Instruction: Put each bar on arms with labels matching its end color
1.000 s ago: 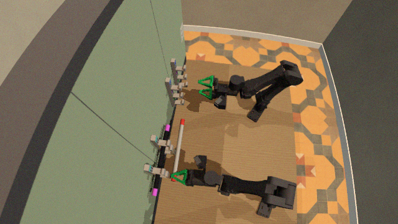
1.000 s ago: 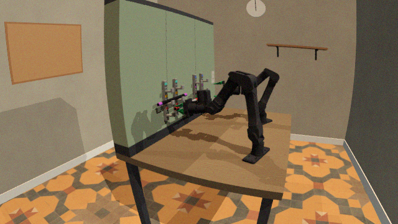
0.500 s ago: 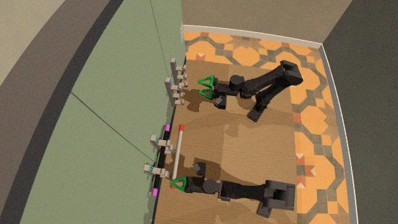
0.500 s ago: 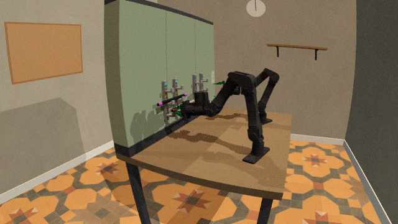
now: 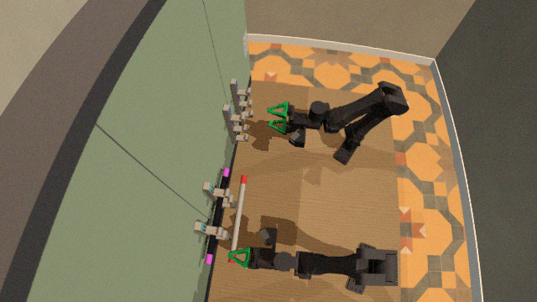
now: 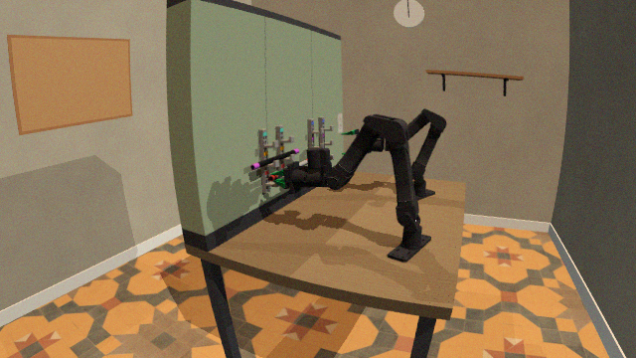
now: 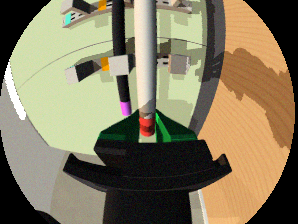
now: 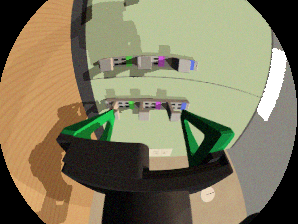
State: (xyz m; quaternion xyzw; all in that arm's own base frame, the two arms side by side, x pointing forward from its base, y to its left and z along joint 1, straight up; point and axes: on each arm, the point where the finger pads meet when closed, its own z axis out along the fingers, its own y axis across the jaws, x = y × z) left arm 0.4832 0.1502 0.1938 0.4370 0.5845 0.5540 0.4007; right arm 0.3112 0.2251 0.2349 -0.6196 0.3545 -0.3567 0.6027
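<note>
My left gripper is now 50 mm short of the bar, 130 mm to the left of it and 40 mm below it. The rest, counted from my left hand: green wall panel: 120 mm ahead, 320 mm to the right, 230 mm above.
</note>
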